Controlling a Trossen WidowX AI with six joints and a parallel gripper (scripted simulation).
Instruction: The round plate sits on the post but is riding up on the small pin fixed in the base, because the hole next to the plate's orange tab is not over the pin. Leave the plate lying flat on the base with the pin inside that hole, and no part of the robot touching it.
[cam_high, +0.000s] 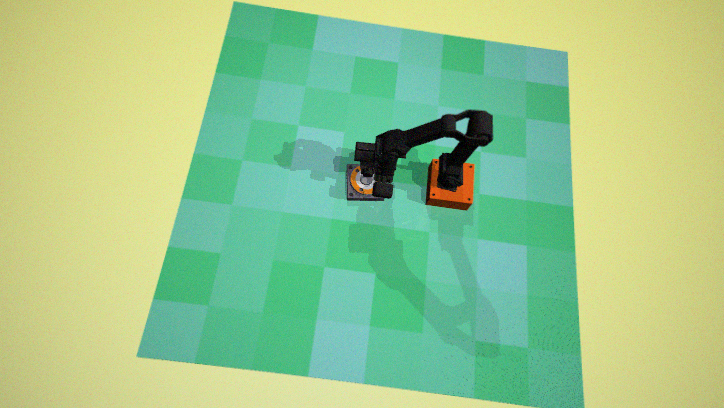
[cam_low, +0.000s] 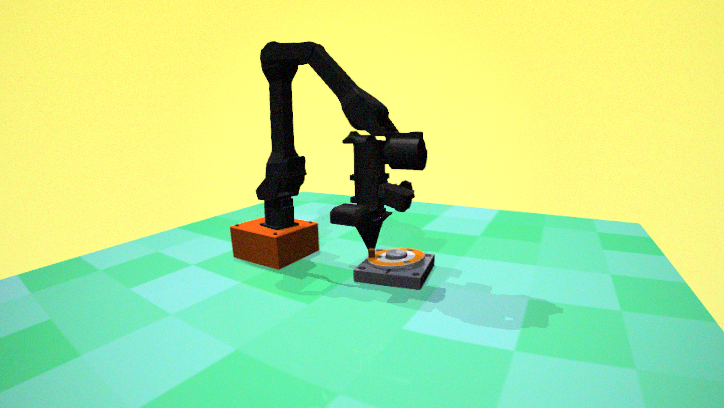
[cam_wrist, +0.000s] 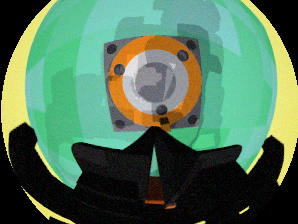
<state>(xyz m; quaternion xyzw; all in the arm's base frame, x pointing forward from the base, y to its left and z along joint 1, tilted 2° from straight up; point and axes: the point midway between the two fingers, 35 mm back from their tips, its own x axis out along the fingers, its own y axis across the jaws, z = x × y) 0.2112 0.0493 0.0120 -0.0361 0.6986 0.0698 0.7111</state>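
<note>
The round plate lies 3 cm ahead of my gripper tip. Also, from my gripper tip: dark grey square base: 5 cm ahead, 2 cm below, 1 cm to the left.
</note>
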